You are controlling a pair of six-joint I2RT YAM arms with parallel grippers.
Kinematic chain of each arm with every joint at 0, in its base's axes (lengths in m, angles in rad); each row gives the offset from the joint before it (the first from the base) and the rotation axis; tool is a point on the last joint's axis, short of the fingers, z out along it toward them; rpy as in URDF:
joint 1: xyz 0 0 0.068 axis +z
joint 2: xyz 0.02 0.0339 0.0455 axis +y
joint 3: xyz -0.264 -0.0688 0 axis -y
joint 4: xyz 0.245 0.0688 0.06 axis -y
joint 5: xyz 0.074 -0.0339 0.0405 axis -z
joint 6: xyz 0.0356 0 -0.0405 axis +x
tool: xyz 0 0 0 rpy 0 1.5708 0
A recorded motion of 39 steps. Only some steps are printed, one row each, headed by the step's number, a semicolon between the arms.
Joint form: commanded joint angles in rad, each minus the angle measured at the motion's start. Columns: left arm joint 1, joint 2, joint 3, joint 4, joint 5, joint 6; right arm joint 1, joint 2, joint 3, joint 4, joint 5, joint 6.
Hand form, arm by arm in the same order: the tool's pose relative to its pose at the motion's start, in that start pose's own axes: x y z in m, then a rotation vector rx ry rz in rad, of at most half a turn. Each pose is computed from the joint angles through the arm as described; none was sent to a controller.
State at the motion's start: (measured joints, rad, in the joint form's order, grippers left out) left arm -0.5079 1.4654 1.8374 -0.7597 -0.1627 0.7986; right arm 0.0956 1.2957 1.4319 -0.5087 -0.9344 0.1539
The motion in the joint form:
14: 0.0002 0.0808 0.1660 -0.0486 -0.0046 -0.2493; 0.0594 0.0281 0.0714 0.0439 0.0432 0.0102
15: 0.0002 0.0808 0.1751 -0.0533 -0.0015 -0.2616; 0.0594 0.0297 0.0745 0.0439 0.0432 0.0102
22: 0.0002 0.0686 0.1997 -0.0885 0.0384 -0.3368; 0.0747 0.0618 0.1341 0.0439 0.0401 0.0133
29: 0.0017 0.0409 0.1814 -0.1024 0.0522 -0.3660; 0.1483 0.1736 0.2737 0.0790 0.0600 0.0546
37: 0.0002 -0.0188 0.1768 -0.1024 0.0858 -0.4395; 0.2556 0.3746 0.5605 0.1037 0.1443 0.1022
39: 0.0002 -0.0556 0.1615 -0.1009 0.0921 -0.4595; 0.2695 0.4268 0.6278 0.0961 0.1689 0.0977
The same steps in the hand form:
14: -0.0168 0.0174 0.0006 -0.0263 -0.0253 -0.2554; -0.0179 0.0144 0.0108 -0.0189 -0.0356 -0.0705
15: -0.0177 0.0187 -0.0015 -0.0264 -0.0308 -0.2683; -0.0185 0.0144 0.0109 -0.0191 -0.0365 -0.0717
22: -0.0195 0.0211 -0.0126 0.0061 -0.0569 -0.3429; -0.0300 0.0183 0.0153 -0.0390 -0.0469 -0.0928
29: -0.0167 0.0202 -0.0212 0.0197 -0.0603 -0.3717; -0.0535 0.0238 0.0441 -0.0954 -0.0616 -0.1115
37: -0.0176 0.0251 -0.0482 0.0212 -0.1253 -0.4501; -0.0920 0.0369 0.0910 -0.1333 -0.1182 -0.1539
39: -0.0158 0.0261 -0.0617 0.0153 -0.1481 -0.4723; -0.0982 0.0350 0.1022 -0.1240 -0.1268 -0.1634

